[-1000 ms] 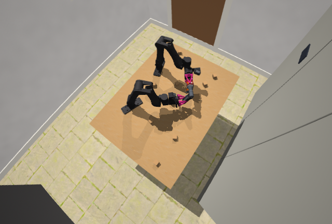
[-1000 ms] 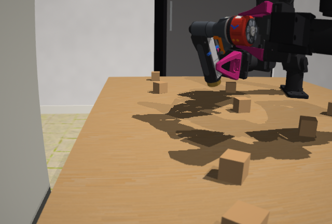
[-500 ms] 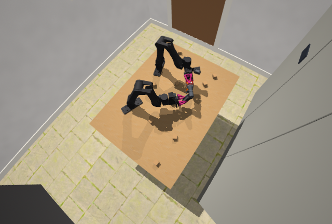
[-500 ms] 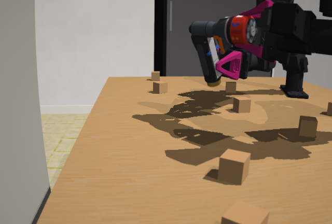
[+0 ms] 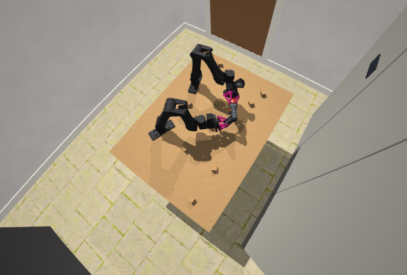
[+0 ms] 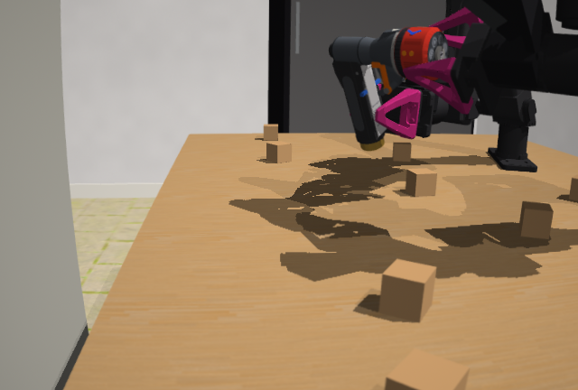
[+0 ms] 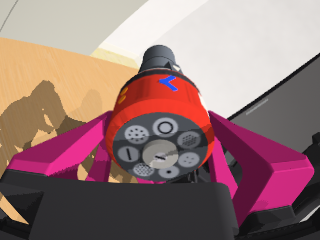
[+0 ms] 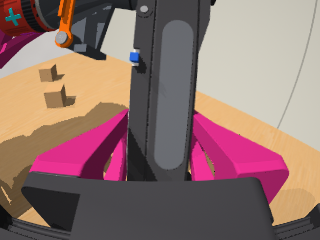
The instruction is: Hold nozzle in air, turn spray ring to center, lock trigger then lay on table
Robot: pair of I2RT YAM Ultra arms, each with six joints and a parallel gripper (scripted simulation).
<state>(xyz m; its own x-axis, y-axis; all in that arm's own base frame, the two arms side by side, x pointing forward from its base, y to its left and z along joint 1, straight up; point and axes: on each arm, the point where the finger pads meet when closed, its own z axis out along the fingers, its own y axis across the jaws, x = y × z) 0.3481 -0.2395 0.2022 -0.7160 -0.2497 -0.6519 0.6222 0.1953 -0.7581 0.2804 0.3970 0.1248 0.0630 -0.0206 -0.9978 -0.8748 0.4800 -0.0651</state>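
My left hand is right at the red spray ring.
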